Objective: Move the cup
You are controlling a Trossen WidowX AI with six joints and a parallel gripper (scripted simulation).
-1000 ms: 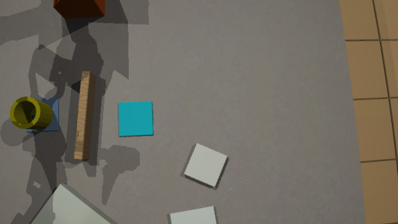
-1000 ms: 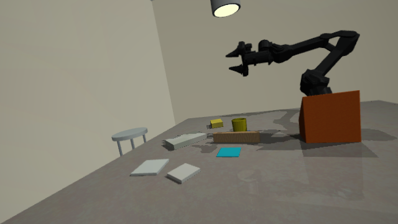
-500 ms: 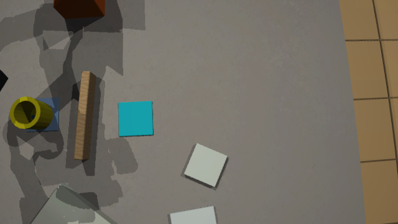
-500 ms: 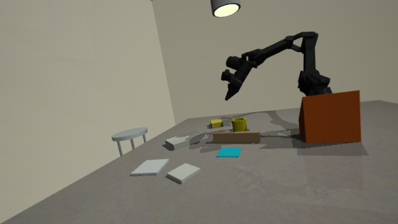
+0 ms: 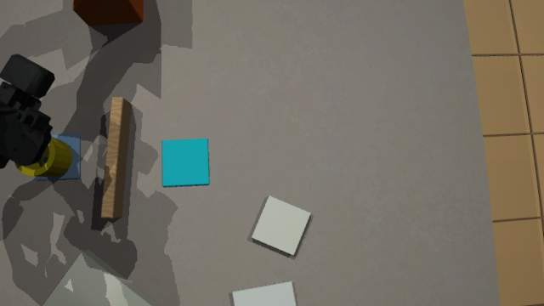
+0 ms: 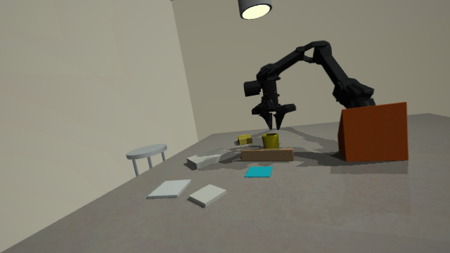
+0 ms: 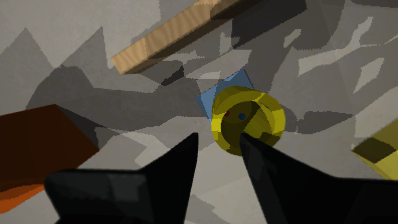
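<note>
Now: gripper tip 20 mm short of the yellow cup, 20 mm to the left of it and 60 mm above it. The rest, counted from my gripper tip: wooden bar: 30 mm ahead, 100 mm to the left, 90 mm below; cyan pad: 40 mm ahead, 210 mm to the left, 110 mm below; blue pad: 20 mm ahead, 10 mm to the right, 110 mm below.
</note>
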